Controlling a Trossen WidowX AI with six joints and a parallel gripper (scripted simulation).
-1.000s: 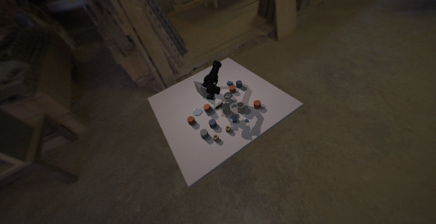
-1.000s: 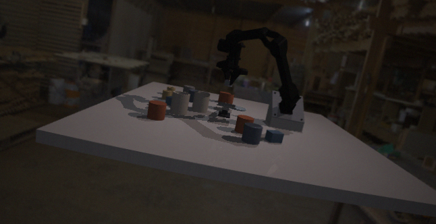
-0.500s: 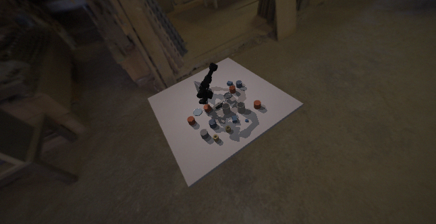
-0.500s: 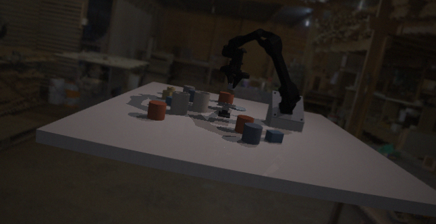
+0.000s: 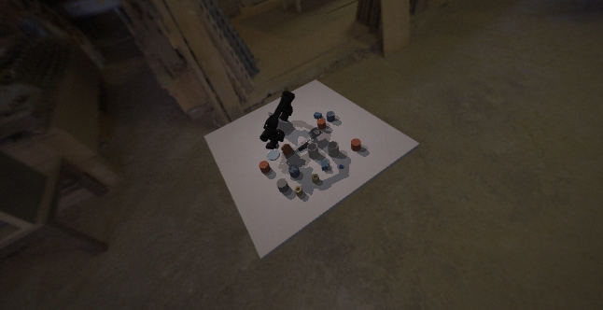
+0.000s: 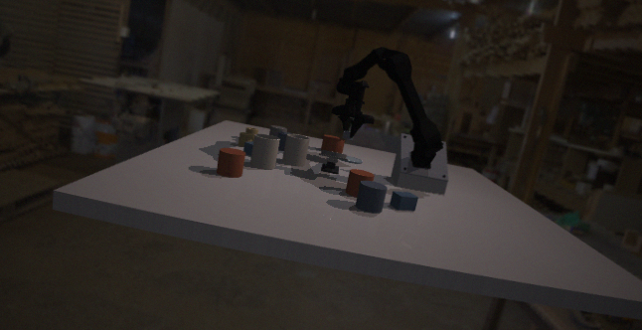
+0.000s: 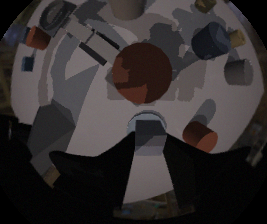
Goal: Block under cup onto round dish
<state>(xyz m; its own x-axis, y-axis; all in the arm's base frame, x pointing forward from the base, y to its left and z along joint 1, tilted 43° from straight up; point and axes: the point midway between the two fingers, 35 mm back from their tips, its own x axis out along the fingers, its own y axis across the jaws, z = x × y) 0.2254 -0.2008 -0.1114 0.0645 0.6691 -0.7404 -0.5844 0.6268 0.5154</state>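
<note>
My gripper tip is now 40 mm past the round blue-grey dish, 40 mm to the left of it and 100 mm above it. From my gripper tip the other things lie so: dark balance: 80 mm ahead, 190 mm to the left, 80 mm below.
</note>
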